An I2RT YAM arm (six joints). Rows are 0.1 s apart.
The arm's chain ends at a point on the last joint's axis. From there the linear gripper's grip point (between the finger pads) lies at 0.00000 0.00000 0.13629 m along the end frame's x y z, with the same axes.
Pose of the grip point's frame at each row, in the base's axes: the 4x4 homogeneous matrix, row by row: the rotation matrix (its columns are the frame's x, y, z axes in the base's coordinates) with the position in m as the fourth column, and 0 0 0 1 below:
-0.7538 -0.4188 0.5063 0.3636; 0.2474 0.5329 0.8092 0.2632; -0.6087 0.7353 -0.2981 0.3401; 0 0 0 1
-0.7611 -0.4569 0.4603 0.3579; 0.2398 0.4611 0.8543 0.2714; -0.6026 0.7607 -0.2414 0.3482; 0 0 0 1
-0.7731 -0.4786 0.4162 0.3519; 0.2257 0.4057 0.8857 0.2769; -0.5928 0.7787 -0.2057 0.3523; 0 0 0 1
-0.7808 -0.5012 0.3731 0.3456; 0.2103 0.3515 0.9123 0.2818; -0.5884 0.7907 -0.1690 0.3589; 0 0 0 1
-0.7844 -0.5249 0.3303 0.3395; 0.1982 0.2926 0.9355 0.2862; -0.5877 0.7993 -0.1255 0.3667; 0 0 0 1
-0.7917 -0.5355 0.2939 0.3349; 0.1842 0.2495 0.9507 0.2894; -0.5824 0.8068 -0.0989 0.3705; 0 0 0 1
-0.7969 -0.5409 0.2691 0.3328; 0.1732 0.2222 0.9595 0.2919; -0.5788 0.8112 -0.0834 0.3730; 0 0 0 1
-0.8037 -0.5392 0.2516 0.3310; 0.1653 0.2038 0.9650 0.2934; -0.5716 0.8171 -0.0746 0.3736; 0 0 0 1
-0.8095 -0.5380 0.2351 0.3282; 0.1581 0.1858 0.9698 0.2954; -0.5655 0.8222 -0.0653 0.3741; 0 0 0 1
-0.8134 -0.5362 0.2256 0.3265; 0.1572 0.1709 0.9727 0.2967; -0.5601 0.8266 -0.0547 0.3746; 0 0 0 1
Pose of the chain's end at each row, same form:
-0.7538 -0.4188 0.5063 0.2946; 0.2474 0.5329 0.8092 0.1529; -0.6087 0.7353 -0.2981 0.3807; 0 0 0 1
-0.7611 -0.4569 0.4603 0.2952; 0.2398 0.4611 0.8543 0.1550; -0.6026 0.7607 -0.2414 0.3811; 0 0 0 1
-0.7731 -0.4786 0.4162 0.2952; 0.2257 0.4057 0.8857 0.1562; -0.5928 0.7787 -0.2057 0.3803; 0 0 0 1
-0.7808 -0.5012 0.3731 0.2948; 0.2103 0.3515 0.9123 0.1575; -0.5884 0.7907 -0.1690 0.3819; 0 0 0 1
-0.7844 -0.5249 0.3303 0.2945; 0.1982 0.2926 0.9355 0.1587; -0.5877 0.7993 -0.1255 0.3838; 0 0 0 1
-0.7917 -0.5355 0.2939 0.2948; 0.1842 0.2495 0.9507 0.1598; -0.5824 0.8068 -0.0989 0.3840; 0 0 0 1
-0.7969 -0.5409 0.2691 0.2961; 0.1732 0.2222 0.9595 0.1611; -0.5788 0.8112 -0.0834 0.3844; 0 0 0 1
-0.8037 -0.5392 0.2516 0.2967; 0.1653 0.2038 0.9650 0.1619; -0.5716 0.8171 -0.0746 0.3838; 0 0 0 1
-0.8095 -0.5380 0.2351 0.2962; 0.1581 0.1858 0.9698 0.1632; -0.5655 0.8222 -0.0653 0.3830; 0 0 0 1
-0.8134 -0.5362 0.2256 0.2958; 0.1572 0.1709 0.9727 0.1641; -0.5601 0.8266 -0.0547 0.3821; 0 0 0 1

